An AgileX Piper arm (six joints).
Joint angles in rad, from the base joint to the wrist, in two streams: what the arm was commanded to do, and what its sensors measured. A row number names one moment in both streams.
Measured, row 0:
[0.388 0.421 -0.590 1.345 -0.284 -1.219]
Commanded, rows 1 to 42:
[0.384 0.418 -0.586 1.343 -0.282 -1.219]
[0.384 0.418 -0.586 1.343 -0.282 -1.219]
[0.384 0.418 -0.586 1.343 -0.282 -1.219]
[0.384 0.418 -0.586 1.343 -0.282 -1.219]
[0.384 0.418 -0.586 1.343 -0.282 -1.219]
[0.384 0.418 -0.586 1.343 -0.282 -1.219]
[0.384 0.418 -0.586 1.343 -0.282 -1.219]
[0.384 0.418 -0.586 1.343 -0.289 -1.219]
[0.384 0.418 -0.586 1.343 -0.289 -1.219]
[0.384 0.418 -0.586 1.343 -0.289 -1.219]
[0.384 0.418 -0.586 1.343 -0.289 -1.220]
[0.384 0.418 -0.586 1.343 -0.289 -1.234]
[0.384 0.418 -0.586 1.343 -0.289 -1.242]
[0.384 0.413 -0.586 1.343 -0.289 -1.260]
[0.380 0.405 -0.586 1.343 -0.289 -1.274]
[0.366 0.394 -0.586 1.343 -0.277 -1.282]
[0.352 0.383 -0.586 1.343 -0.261 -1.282]
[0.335 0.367 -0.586 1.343 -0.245 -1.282]
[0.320 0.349 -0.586 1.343 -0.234 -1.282]
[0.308 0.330 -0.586 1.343 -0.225 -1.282]
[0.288 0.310 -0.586 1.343 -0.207 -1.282]
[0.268 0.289 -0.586 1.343 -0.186 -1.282]
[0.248 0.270 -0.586 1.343 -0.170 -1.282]
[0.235 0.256 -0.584 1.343 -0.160 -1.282]
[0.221 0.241 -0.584 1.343 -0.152 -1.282]
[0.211 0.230 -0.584 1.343 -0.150 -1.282]
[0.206 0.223 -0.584 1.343 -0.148 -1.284]
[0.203 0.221 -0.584 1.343 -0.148 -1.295]
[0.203 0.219 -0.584 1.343 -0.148 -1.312]
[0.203 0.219 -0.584 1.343 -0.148 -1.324]
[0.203 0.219 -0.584 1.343 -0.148 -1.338]
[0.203 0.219 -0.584 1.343 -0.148 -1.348]
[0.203 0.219 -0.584 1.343 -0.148 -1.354]
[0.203 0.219 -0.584 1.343 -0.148 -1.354]
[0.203 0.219 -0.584 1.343 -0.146 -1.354]
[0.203 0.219 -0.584 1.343 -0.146 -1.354]
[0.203 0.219 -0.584 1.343 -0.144 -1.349]
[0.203 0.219 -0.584 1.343 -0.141 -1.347]
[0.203 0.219 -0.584 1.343 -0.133 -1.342]
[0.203 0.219 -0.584 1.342 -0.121 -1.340]
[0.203 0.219 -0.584 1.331 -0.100 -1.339]
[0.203 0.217 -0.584 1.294 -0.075 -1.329]
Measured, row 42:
[0.209 0.221 -0.590 1.345 -0.146 -1.342]
